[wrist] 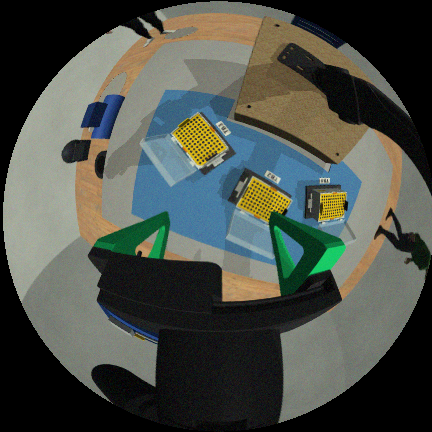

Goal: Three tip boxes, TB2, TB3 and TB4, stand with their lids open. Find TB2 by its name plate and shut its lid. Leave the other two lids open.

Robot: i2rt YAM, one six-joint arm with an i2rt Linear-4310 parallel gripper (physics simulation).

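Places are measured from the arm's base along level axes (x ahead, y left, z up), in metres.
Where they show: gripper, fingertip midpoint: [218,216]; arm's base, link origin: [325,80].
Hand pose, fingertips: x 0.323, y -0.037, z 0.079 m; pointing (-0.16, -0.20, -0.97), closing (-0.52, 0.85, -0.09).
Things, the pixels of their top centre, and the offset from my fingertips. Level surfaces: height alone.
- TB2, top centre: [266,204] 0.009 m back, 0.104 m left, 0.198 m down
- TB3, top centre: [196,137] 0.055 m back, 0.112 m right, 0.198 m down
- TB4, top centre: [336,207] 0.130 m back, 0.294 m left, 0.198 m down
- blue mat, surface height: 0.272 m down
TB2 [263,198], a tip box with a yellow rack, stands in the middle right of the view, its name plate [272,176] beside it. Its clear lid [250,236] is open and hangs toward the gripper side. TB3 [200,140] stands at the upper left of TB2, its clear lid [170,159] open to the lower left. TB4 [332,205] stands at the right, its clear lid [344,231] open, and its small plate reads less clearly. My gripper [218,216] is open with nothing between its green fingers. The right finger overlaps the view of TB2's lower right corner and lid edge.
The boxes stand on a blue mat [175,205] on a wooden table [87,200]. A brown board [295,115] stands behind them, with a black arm [350,95] over it. Blue objects [107,116] and dark round objects are at the left edge. A person [415,247] shows at the right.
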